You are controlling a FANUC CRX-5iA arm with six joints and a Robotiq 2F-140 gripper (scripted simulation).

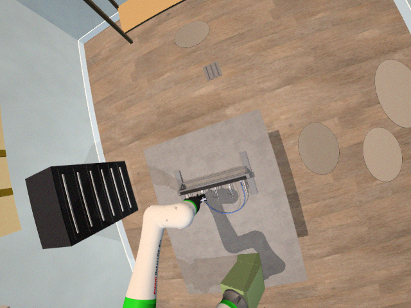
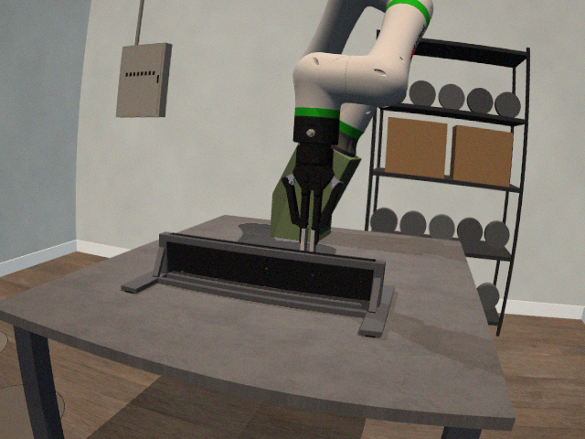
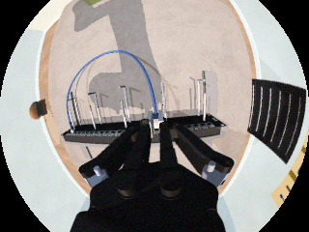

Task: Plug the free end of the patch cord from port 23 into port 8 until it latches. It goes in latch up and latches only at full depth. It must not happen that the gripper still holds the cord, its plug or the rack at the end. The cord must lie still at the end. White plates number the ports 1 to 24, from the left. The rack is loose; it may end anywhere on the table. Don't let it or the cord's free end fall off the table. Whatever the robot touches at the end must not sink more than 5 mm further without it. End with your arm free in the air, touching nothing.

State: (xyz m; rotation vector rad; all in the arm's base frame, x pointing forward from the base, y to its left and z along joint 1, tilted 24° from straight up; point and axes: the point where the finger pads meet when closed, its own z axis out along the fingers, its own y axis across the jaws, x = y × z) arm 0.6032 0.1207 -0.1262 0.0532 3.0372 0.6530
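My gripper is now 30 mm above the plug and 10 mm short of it.
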